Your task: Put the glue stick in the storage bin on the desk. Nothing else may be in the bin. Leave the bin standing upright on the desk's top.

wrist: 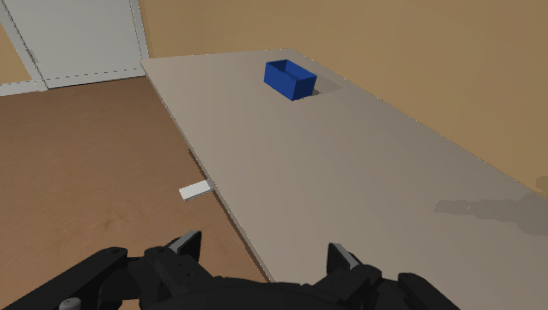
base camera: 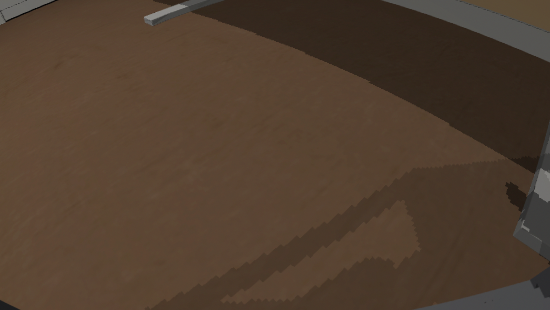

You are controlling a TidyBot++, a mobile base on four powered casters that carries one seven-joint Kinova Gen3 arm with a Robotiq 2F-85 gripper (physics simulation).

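Note:
The blue storage bin stands upright on the desk, near its far end in the wrist view. Its near walls hide its floor, so its contents cannot be seen. The glue stick does not show in either view. My gripper is open with nothing between its fingers. It is well back from the bin, over the near part of the desk and its left edge.
A pale desk foot sticks out over the brown floor. A tan wall runs along the desk's right side. A white door stands at the far left. A grey part shows at the base view's right edge.

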